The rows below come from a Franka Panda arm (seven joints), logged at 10 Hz.
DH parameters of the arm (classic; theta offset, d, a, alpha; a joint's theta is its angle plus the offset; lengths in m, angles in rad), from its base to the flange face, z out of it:
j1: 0 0.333 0 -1.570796
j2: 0 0 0 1.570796
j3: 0 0.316 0.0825 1.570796
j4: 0 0 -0.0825 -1.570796
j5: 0 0.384 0 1.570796
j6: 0 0 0.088 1.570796
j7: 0 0.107 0 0
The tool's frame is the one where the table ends.
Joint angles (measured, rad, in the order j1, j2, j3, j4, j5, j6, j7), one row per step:
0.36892, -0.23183, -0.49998, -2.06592, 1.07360, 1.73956, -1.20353
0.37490, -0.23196, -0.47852, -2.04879, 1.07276, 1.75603, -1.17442
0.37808, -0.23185, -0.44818, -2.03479, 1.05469, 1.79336, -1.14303
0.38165, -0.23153, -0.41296, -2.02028, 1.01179, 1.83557, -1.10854
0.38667, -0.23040, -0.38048, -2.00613, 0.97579, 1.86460, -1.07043
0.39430, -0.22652, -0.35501, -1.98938, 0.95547, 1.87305, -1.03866
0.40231, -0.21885, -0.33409, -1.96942, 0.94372, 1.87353, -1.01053
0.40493, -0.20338, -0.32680, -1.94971, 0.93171, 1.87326, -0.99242
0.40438, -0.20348, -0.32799, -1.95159, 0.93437, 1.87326, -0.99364
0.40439, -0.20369, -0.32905, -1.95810, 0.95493, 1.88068, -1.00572
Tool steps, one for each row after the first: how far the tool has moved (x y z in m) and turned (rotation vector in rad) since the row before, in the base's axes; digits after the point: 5 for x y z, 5 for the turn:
0.00255, 0.01170, 0.00930, -0.00787, 0.00170, -0.00118
0.00312, 0.01279, 0.00719, -0.03018, -0.00148, -0.01049
0.00246, 0.01453, 0.00622, -0.05423, -0.00398, -0.00606
0.00115, 0.01565, 0.00610, -0.04218, 0.00239, -0.00053
0.00018, 0.01605, 0.00621, -0.02283, 0.00604, 0.01144
0.00053, 0.01522, 0.00596, -0.01385, 0.00759, 0.01354
0.00395, 0.00597, 0.00143, -0.01543, 0.00796, 0.00080
0.00006, -0.00079, -0.00075, 0.00256, 0.00112, -0.00140
0.00054, -0.00025, -0.00152, 0.01755, -0.00570, -0.00398

